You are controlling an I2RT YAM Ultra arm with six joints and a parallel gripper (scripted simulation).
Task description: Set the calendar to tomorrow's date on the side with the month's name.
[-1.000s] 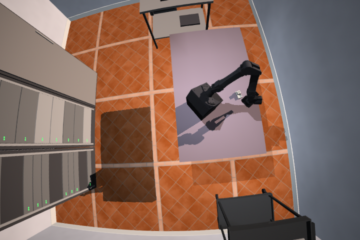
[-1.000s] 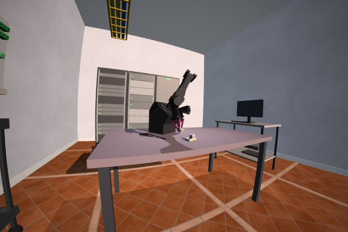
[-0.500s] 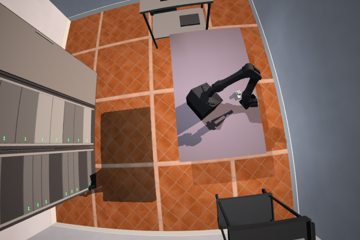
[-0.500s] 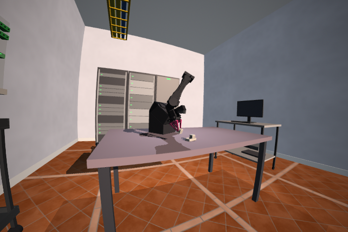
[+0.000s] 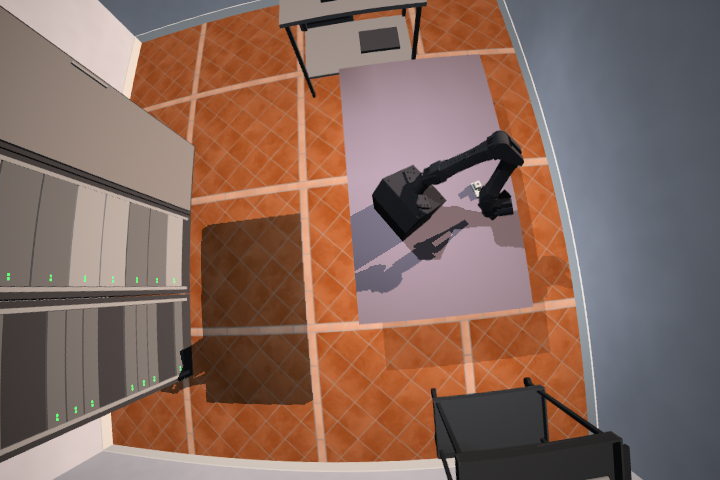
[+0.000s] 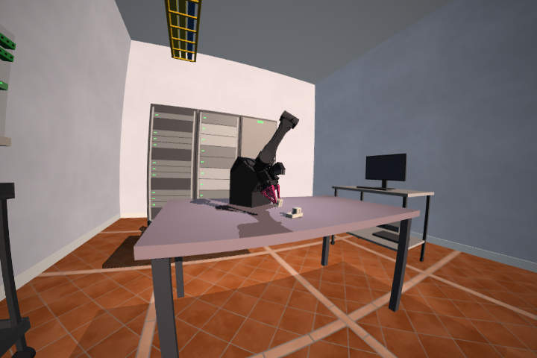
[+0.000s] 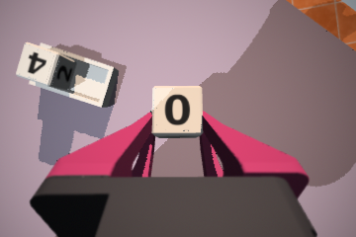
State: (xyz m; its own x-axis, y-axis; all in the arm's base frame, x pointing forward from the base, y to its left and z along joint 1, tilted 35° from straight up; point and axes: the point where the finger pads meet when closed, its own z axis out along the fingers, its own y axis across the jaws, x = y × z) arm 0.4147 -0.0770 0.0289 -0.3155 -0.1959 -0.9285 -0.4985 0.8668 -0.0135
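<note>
My hand is 3 cm past the cream tray, 12 cm to the right of it and 8 cm above it. Round my hand: cream digit cube: 1 cm ahead, 1 cm below.
</note>
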